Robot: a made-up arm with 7 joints. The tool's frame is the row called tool. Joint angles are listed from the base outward.
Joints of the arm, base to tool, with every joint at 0 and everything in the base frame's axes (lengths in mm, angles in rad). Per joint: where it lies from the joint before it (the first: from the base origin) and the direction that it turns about. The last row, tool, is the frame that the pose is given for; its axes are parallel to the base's.
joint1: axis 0 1 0 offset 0 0 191
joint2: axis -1 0 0 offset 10 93 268
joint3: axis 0 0 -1 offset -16 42 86
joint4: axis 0 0 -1 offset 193 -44 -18
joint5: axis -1 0 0 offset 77 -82 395
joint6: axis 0 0 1 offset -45 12 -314
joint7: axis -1 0 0 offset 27 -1 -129
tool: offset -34 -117 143
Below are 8 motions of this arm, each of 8 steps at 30 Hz.
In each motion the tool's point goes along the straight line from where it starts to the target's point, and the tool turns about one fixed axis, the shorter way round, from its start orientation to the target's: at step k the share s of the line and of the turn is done. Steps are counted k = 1, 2, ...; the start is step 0. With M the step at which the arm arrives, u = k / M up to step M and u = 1 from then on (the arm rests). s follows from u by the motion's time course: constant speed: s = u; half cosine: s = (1 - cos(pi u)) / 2; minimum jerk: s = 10 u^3 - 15 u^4 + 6 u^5.
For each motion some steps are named. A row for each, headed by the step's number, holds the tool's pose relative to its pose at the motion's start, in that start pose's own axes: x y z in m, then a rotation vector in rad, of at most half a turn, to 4 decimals.
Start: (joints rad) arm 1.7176 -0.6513 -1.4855 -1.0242 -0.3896 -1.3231 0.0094
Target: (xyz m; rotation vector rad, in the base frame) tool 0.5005 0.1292 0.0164 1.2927 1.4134 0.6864
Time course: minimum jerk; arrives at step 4
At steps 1, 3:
1: 0.0015 0.0015 0.0000 -0.0103 0.0067 0.0036
3: 0.0131 0.0130 0.0004 -0.0888 0.0584 0.0312

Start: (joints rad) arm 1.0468 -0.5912 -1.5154 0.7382 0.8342 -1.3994 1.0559
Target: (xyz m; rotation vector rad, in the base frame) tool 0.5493 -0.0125 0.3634 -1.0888 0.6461 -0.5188
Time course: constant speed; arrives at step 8
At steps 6, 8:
6: -0.0433 -0.1189 -0.0556 0.1524 -0.0589 -0.0512
8: -0.0578 -0.1585 -0.0741 0.2032 -0.0786 -0.0682

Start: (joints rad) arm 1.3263 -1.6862 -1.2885 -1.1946 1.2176 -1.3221 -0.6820
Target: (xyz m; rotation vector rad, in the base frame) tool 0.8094 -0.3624 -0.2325 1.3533 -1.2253 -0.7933
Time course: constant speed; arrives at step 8
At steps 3, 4, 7, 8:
3: 0.0147 -0.0405 0.0236 -0.0458 -0.0100 0.0479
4: 0.0196 -0.0540 0.0314 -0.0610 -0.0134 0.0638
7: 0.0344 -0.0946 0.0550 -0.1068 -0.0234 0.1117
8: 0.0393 -0.1081 0.0629 -0.1220 -0.0267 0.1276

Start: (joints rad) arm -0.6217 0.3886 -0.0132 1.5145 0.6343 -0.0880 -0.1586
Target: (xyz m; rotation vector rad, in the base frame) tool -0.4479 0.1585 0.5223 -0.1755 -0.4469 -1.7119
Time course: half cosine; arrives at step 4
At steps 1, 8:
1: 0.0000 0.0025 -0.0007 0.0052 -0.0006 0.0085
8: -0.0001 0.0169 -0.0051 0.0355 -0.0040 0.0580

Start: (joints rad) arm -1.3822 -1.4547 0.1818 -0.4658 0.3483 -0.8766 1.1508
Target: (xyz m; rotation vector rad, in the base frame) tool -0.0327 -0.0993 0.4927 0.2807 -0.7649 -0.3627
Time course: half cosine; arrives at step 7
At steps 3, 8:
3: 0.0146 0.0016 -0.0288 0.0008 0.0316 -0.0441
8: 0.0375 0.0042 -0.0741 0.0020 0.0813 -0.1135

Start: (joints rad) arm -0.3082 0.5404 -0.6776 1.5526 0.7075 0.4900 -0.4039
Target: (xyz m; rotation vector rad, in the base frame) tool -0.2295 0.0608 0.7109 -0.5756 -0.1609 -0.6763
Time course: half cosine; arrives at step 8
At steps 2, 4, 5, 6, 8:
2: 0.0021 0.0077 -0.0041 0.0063 -0.0112 -0.0103
4: 0.0070 0.0261 -0.0139 0.0215 -0.0381 -0.0351
5: 0.0097 0.0361 -0.0193 0.0297 -0.0527 -0.0486
6: 0.0120 0.0446 -0.0238 0.0366 -0.0651 -0.0600
8: 0.0140 0.0523 -0.0279 0.0429 -0.0763 -0.0703

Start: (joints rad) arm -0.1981 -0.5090 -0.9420 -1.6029 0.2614 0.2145 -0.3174
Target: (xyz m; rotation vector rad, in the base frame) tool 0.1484 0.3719 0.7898 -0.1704 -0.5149 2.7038
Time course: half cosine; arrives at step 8
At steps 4, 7, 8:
4: -0.0107 0.0342 -0.0281 0.0489 0.0067 -0.0158
7: -0.0206 0.0658 -0.0541 0.0940 0.0130 -0.0303
8: -0.0215 0.0684 -0.0563 0.0977 0.0135 -0.0315

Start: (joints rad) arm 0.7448 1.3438 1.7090 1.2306 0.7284 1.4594 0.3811
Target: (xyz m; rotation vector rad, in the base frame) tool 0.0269 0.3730 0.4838 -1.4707 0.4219 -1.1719
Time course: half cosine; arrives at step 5
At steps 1, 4, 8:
1: 0.0000 0.0030 0.0016 -0.0020 -0.0023 -0.0018
4: -0.0003 0.0283 0.0148 -0.0190 -0.0219 -0.0170
8: -0.0003 0.0313 0.0164 -0.0210 -0.0242 -0.0188

